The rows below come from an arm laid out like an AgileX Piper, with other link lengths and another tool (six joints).
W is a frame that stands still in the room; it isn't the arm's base.
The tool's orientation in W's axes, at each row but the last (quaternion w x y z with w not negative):
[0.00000 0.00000 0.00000 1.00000]
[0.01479 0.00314 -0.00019 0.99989]
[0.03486 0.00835 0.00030 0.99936]
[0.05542 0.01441 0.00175 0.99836]
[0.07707 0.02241 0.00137 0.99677]
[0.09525 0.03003 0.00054 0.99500]
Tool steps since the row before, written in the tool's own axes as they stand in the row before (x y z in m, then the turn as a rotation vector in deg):
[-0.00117 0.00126 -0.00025 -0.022 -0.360 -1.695]
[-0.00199 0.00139 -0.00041 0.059 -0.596 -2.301]
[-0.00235 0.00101 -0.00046 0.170 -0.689 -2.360]
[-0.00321 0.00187 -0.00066 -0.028 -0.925 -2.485]
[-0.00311 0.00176 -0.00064 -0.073 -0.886 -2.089]
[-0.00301 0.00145 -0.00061 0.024 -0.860 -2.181]
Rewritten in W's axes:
[0.00117 -0.00126 -0.00025 0.022 0.360 -1.695]
[0.00195 -0.00145 -0.00042 -0.056 0.599 -2.300]
[0.00227 -0.00117 -0.00050 -0.161 0.699 -2.358]
[0.00296 -0.00222 -0.00074 0.058 0.911 -2.489]
[0.00277 -0.00222 -0.00077 0.114 0.866 -2.096]
[0.00264 -0.00199 -0.00078 0.009 0.859 -2.181]

